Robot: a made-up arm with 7 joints. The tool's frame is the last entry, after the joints. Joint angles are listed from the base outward.
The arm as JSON. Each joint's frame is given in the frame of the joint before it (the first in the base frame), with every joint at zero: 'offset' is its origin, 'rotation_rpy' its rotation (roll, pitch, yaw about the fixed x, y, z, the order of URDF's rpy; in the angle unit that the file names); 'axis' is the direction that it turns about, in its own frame. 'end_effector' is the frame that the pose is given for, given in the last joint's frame.
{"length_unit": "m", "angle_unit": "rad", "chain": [
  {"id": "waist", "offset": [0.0, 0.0, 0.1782], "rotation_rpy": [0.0, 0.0, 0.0], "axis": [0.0, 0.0, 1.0]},
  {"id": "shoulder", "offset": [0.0, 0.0, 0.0], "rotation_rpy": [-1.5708, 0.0, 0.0], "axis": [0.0, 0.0, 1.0]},
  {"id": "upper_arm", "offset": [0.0, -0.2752, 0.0], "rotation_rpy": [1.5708, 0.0, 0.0], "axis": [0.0, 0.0, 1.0]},
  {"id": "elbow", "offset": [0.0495, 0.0, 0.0], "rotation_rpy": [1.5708, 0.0, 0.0], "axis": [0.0, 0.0, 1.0]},
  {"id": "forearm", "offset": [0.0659, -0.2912, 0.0], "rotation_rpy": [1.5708, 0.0, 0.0], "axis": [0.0, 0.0, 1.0]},
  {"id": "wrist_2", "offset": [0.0, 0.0, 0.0], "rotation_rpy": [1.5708, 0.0, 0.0], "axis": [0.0, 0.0, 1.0]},
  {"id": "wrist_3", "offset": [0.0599, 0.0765, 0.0], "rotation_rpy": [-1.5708, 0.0, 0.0], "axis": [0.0, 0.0, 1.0]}
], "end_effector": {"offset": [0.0, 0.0, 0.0], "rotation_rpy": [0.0, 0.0, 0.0]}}
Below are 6 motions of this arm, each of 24 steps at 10 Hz.
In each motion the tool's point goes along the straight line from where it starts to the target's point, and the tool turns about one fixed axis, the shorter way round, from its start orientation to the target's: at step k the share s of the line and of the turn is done. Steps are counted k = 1, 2, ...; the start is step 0. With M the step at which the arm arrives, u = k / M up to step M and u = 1 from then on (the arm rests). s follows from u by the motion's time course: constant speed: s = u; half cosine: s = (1 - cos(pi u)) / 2; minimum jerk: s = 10 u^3 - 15 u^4 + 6 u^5.
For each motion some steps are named. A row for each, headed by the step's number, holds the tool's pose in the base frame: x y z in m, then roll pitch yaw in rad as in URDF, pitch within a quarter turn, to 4 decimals.
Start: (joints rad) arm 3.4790 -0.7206 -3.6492 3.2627 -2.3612 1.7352 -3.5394
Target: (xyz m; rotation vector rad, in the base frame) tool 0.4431 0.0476 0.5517 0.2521 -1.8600 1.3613
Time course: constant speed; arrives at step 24
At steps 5, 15, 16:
5: 0.3109 0.0903 0.6787 -1.0796 0.5711 2.6730
15: 0.3805 0.0678 0.6118 -1.3876 -0.1384 2.5930
16: 0.3874 0.0656 0.6052 -1.4160 -0.2099 2.5971

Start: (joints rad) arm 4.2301 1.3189 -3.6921 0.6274 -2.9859 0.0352 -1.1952
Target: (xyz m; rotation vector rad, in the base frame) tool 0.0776 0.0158 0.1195 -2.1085 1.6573 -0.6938
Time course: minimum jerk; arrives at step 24
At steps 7, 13, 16, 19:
7: 0.1443 0.0071 0.3610 -1.4158 0.9556 -0.6969
13: 0.1108 0.0115 0.2398 -2.1599 0.4703 -1.2645
16: 0.0941 0.0137 0.1793 -2.3611 0.1626 -1.3537
19: 0.0827 0.0151 0.1379 -2.4804 -0.0547 -1.3777

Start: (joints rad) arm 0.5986 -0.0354 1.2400 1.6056 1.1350 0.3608 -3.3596
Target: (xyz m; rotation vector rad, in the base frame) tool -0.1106 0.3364 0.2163 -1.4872 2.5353 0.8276
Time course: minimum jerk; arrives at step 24
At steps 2, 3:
2: -0.0994 0.4143 0.5488 1.7254 0.6696 -2.4544
3: -0.0995 0.4135 0.5451 1.7377 0.6677 -2.4489

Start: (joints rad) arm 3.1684 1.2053 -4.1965 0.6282 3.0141 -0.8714 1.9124
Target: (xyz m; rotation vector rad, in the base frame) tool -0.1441 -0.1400 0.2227 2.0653 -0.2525 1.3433
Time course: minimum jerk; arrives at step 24
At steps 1, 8, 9, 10, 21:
1: 0.0180 -0.1779 0.2662 2.8584 -0.9821 0.5495
8: -0.0159 -0.1700 0.2571 2.7111 -0.9922 0.5081
9: -0.0265 -0.1675 0.2542 2.6647 -0.9961 0.4956
10: -0.0381 -0.1648 0.2511 2.6138 -1.0006 0.4823
21: -0.1415 -0.1406 0.2234 2.1441 -1.0559 0.3833

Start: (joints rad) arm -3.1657 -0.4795 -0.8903 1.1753 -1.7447 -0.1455 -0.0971
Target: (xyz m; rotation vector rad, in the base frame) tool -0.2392 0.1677 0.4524 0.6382 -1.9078 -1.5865
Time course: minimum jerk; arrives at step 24
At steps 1, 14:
1: -0.1789 0.2722 0.4851 1.6164 -0.1052 -2.2596
14: -0.2183 0.2039 0.4637 1.6738 -0.1193 -2.3424

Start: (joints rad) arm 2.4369 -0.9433 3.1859 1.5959 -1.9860 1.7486 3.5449
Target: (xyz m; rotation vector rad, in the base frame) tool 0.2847 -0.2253 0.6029 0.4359 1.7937 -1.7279
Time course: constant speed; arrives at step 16
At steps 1, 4, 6, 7, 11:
1: 0.3646 -0.3847 0.1228 -1.2234 -0.4203 2.5667
4: 0.3487 -0.3528 0.2188 -1.3590 -0.2271 2.7602
6: 0.3380 -0.3316 0.2828 -1.4252 -0.0870 2.8704
7: 0.3327 -0.3210 0.3148 -1.4522 -0.0145 2.9216
11: 0.3113 -0.2784 0.4429 -1.5245 0.2861 3.1126

